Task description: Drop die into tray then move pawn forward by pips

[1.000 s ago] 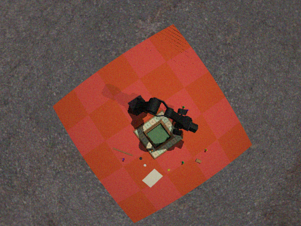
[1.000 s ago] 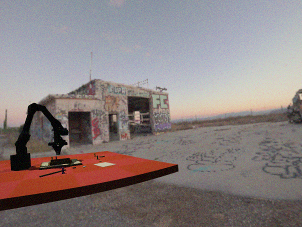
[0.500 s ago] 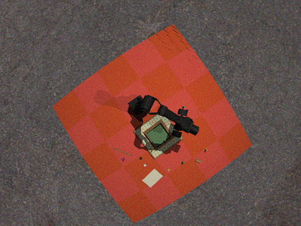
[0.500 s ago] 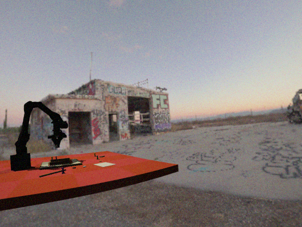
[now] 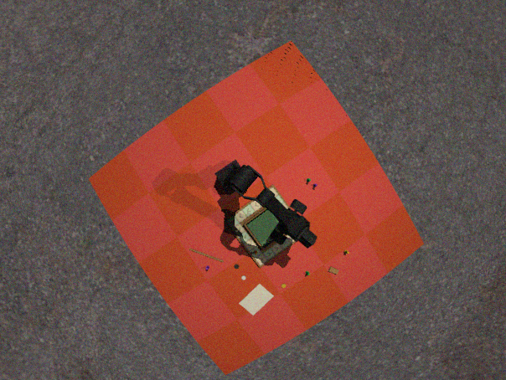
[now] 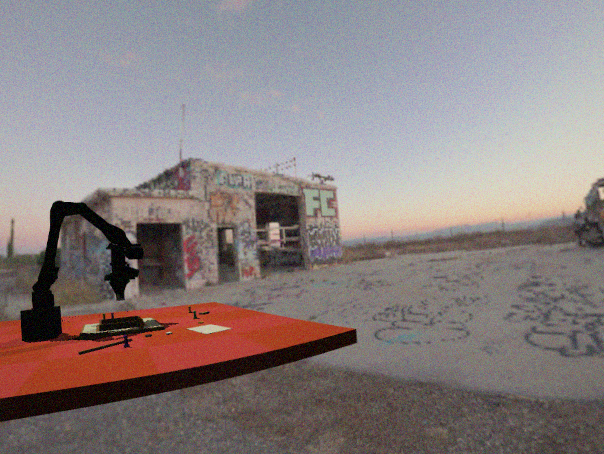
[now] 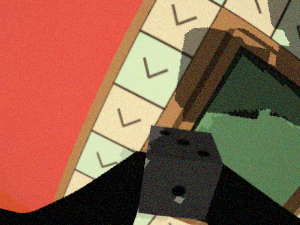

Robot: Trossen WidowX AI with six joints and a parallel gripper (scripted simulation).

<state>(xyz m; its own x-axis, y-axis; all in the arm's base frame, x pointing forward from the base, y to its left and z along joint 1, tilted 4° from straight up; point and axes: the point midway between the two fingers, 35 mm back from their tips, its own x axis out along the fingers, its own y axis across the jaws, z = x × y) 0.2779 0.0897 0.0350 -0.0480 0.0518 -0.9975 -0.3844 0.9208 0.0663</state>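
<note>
Right now the orange-brown pawn is 7 cm ahead of my gripper tip, 20 cm to the right of it and 8 cm below it. Round my gripper tip: die: right at my gripper tip; then white disc: 14 cm ahead, 32 cm to the right, 11 cm below; then green dice tray: 1 cm behind, 9 cm to the right, 10 cm below.
</note>
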